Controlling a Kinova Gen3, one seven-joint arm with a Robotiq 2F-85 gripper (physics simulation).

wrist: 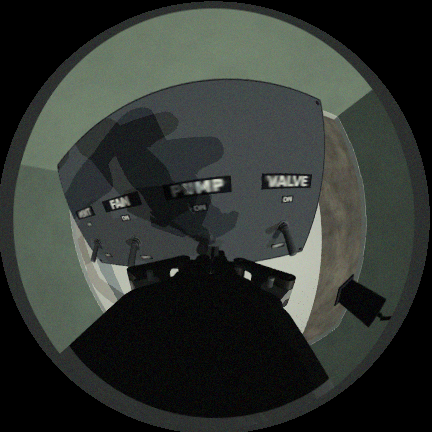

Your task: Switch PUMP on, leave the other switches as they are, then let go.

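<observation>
The grey panel fills the upper middle of the wrist view. The PUMP label is blurred, with ON below it. The PUMP switch is a short dark shape in shadow, right at the fingertips. It looks foreshortened; its lower part is hidden, and I cannot tell whether it touches the fingers. The levers of VENT, FAN and VALVE tilt down, away from their ON marks. My gripper is shut and holds nothing, with its tips just below and slightly right of the PUMP switch's base.
The FAN lever stands left of the fingers and the VALVE lever right of them. A pale surface lies below the panel, with a brown tabletop at the right. A black box with a cable is at the lower right. Shadows cover the panel's left and middle.
</observation>
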